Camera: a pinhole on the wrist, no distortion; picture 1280 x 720 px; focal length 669.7 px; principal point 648.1 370.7 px. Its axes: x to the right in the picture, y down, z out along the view. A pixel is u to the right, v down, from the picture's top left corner.
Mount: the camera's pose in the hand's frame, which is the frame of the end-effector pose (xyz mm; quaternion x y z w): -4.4 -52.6 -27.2 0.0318 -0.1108 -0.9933 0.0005
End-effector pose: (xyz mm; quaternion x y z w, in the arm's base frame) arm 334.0 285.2 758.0 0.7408 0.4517 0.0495 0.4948
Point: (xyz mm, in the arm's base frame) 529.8 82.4 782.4
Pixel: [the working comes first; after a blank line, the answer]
In the camera's frame: 17.5 -151.9 298.8

687.2 30.3
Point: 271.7 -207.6 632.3
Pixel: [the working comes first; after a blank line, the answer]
In the camera's frame: 313.6 122.1 401.1

1171.8 574.6
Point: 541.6 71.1 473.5
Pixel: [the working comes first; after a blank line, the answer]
In the camera's frame: -105.4 111.0 406.1

474.3 553.7
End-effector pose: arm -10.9 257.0 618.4 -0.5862 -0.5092 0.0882 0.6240
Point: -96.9 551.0 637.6
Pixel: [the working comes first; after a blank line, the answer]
In the camera's frame: -200.1 -20.8 274.7

160.4 320.0
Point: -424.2 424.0 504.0
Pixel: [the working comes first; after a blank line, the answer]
In the camera's frame: 101.5 107.7 458.1

796.5 528.1
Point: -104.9 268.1 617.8
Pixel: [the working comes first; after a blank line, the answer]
In the camera's frame: 25.2 12.7 105.5

807.9 451.3
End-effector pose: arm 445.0 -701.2 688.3 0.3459 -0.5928 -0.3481 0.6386
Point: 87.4 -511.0 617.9
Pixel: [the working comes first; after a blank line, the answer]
In the camera's frame: 189.4 7.0 395.4

969.0 382.5
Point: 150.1 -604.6 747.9
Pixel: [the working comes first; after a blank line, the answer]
In the camera's frame: 42.0 -68.6 349.2

728.6 239.1
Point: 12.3 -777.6 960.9
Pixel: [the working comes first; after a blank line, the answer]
In the camera's frame: -218.3 -121.4 503.3

357.7 209.1
